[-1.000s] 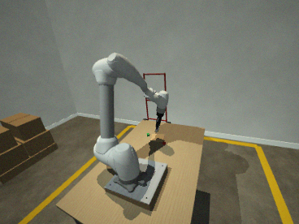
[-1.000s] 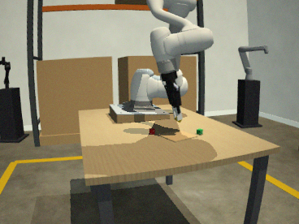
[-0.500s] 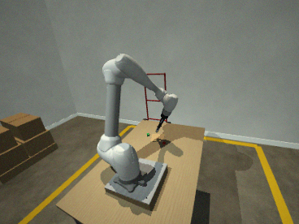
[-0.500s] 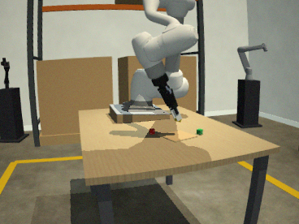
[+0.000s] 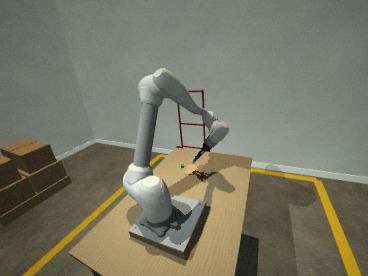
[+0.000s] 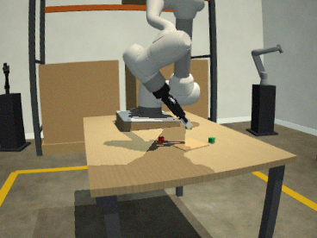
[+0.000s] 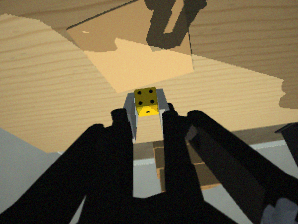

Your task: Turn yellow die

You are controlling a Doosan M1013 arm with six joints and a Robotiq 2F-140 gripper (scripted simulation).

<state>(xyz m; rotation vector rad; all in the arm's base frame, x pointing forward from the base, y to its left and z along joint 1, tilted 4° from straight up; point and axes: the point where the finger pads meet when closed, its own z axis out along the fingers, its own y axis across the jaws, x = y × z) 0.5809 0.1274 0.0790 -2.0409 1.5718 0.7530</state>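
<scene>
My hand is 20 mm to the right of the yellow die and 20 mm above it. From my hand the other things lie so: green die (140 mm to the left, 100 mm below, 20 mm behind); tan mat (110 mm below, 20 mm to the left); red die (100 mm to the right, 100 mm below, 70 mm behind).
</scene>
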